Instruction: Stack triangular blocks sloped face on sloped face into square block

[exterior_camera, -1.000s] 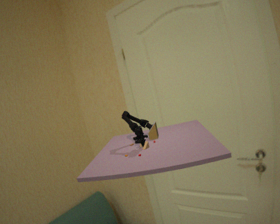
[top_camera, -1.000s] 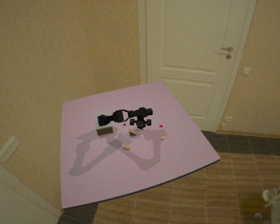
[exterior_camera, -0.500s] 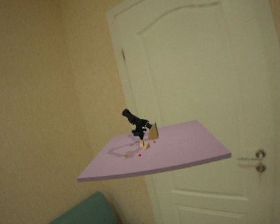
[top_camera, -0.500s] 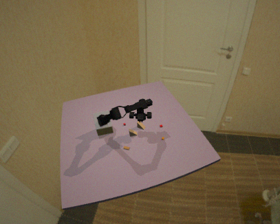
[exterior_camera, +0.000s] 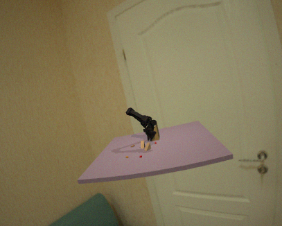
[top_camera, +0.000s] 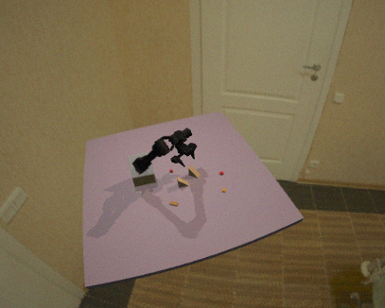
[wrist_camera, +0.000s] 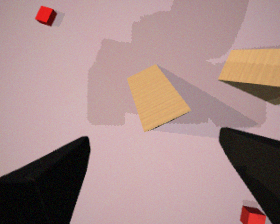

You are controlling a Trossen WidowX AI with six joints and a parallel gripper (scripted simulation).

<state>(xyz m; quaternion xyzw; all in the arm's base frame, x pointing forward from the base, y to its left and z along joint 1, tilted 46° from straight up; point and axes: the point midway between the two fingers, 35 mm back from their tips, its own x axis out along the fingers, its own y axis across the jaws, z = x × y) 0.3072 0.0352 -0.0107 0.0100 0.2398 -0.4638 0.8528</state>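
The wooden triangular block is 7 cm below my gripper tip, 2 cm to the right of it and 1 cm ahead of it. The rest, counted from my gripper tip: orange cube 21 cm to the right, 19 cm ahead, 8 cm below; small tan piece 25 cm to the right, 14 cm behind, 8 cm below.
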